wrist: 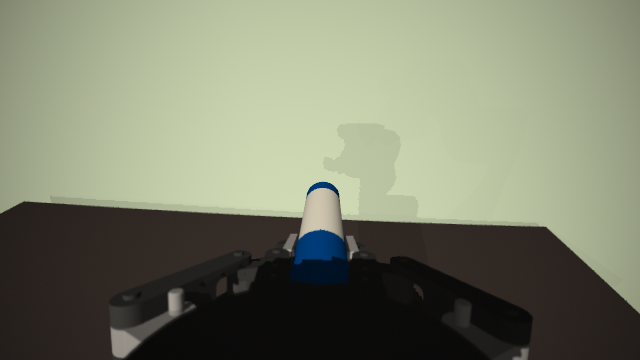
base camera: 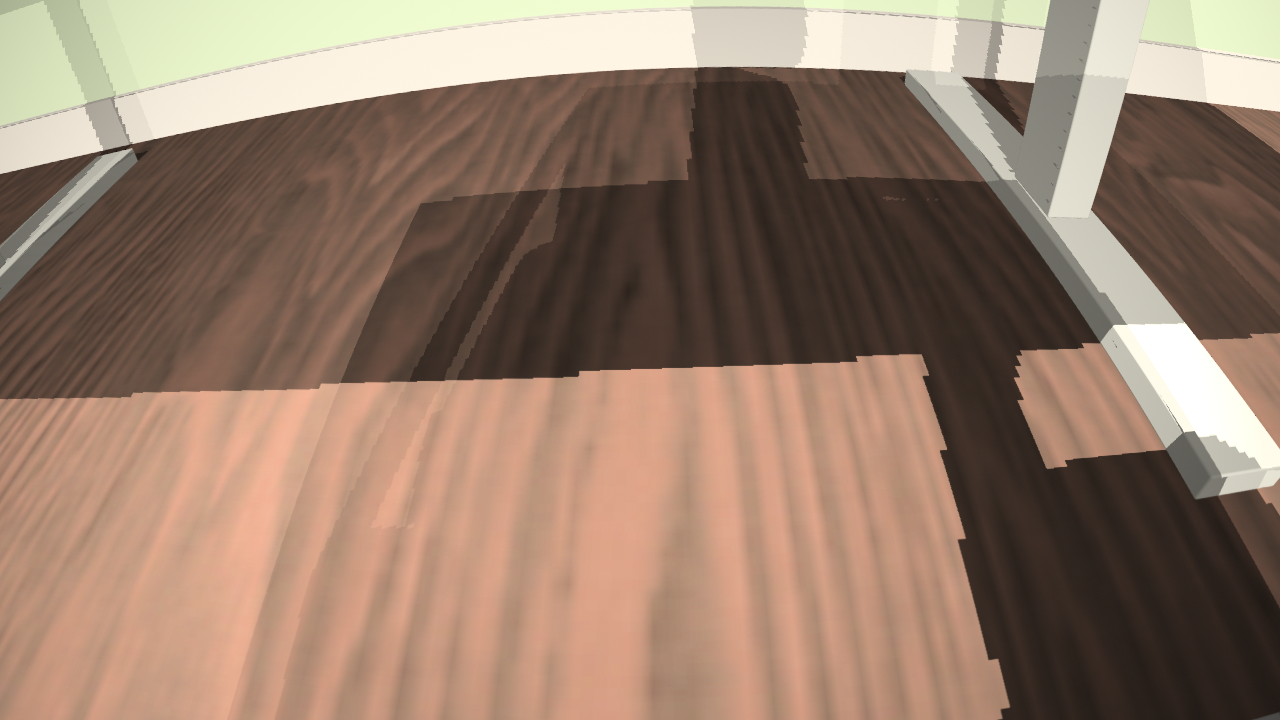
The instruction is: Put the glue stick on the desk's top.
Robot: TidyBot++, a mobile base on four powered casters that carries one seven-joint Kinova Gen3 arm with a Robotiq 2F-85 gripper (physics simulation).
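Frame: origin at the arm's base, x ahead, y left, z up, level; millimetres.
Where they show: gripper, between the fingertips: (wrist: 321, 248).
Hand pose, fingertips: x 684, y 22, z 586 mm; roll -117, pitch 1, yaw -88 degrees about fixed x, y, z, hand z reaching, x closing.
Observation:
Each offset is from my fingertips to the top centre of the thing. "spot": to the spot under its first point. Level surfaces: height alone.
The glue stick @(dx -2, dy +0, dz +37 mm) (wrist: 322, 210), a white tube with blue ends, points away from the wrist camera at the lower middle of the wrist view. My gripper (wrist: 321, 248) is shut on it, one finger on each side. Behind and below them in the wrist view is the dark brown desk top @(dz -263 mm) (wrist: 125, 240), with its far edge near the wall. The gap between the glue stick and the desk's top cannot be judged. The glue stick and gripper do not show in the base camera view.
In the base camera view a pale desk leg @(spot: dx -52, dy -394, dz -853 mm) (base camera: 1072, 116) stands on a long foot (base camera: 1150, 291) at the right. Another pale foot (base camera: 67, 210) is at the far left. A green wall (wrist: 200, 100) rises behind the desk, with an arm-shaped shadow on it.

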